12 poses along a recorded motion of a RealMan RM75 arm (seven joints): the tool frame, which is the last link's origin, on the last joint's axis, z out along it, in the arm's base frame.
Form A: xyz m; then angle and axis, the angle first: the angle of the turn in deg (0 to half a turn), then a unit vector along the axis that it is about.
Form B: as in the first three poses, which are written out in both.
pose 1, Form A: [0.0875 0.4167 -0.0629 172.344 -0.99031 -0.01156 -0.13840]
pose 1, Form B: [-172.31 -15.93 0.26 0.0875 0.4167 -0.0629]
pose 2, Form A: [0.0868 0.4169 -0.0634 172.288 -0.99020 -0.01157 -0.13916]
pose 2, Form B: [-172.25 -16.02 0.25 0.0868 0.4169 -0.0634]
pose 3, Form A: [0.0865 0.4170 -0.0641 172.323 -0.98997 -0.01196 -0.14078]
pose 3, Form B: [-172.29 -16.21 0.28 0.0865 0.4170 -0.0641]
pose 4, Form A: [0.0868 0.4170 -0.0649 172.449 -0.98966 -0.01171 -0.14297]
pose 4, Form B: [-172.41 -16.46 0.26 0.0868 0.4170 -0.0649]
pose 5, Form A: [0.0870 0.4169 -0.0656 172.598 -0.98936 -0.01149 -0.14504]
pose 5, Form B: [-172.55 -16.70 0.24 0.0870 0.4169 -0.0656]
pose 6, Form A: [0.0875 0.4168 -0.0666 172.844 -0.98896 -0.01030 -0.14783]
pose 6, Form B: [-172.78 -17.01 0.11 0.0875 0.4168 -0.0666]
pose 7, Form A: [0.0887 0.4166 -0.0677 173.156 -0.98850 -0.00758 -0.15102]
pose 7, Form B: [-173.05 -17.36 -0.18 0.0887 0.4166 -0.0677]
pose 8, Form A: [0.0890 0.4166 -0.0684 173.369 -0.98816 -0.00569 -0.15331]
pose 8, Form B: [-173.23 -17.62 -0.39 0.0890 0.4166 -0.0684]
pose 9, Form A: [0.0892 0.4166 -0.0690 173.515 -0.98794 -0.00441 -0.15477]
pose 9, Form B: [-173.35 -17.78 -0.53 0.0892 0.4166 -0.0690]
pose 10, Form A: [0.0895 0.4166 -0.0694 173.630 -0.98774 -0.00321 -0.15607]
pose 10, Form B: [-173.45 -17.92 -0.66 0.0895 0.4166 -0.0694]
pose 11, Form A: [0.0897 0.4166 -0.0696 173.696 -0.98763 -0.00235 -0.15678]
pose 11, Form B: [-173.50 -18.00 -0.76 0.0897 0.4166 -0.0696]
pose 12, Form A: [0.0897 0.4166 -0.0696 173.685 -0.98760 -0.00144 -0.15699]
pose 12, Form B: [-173.47 -18.02 -0.87 0.0897 0.4166 -0.0696]
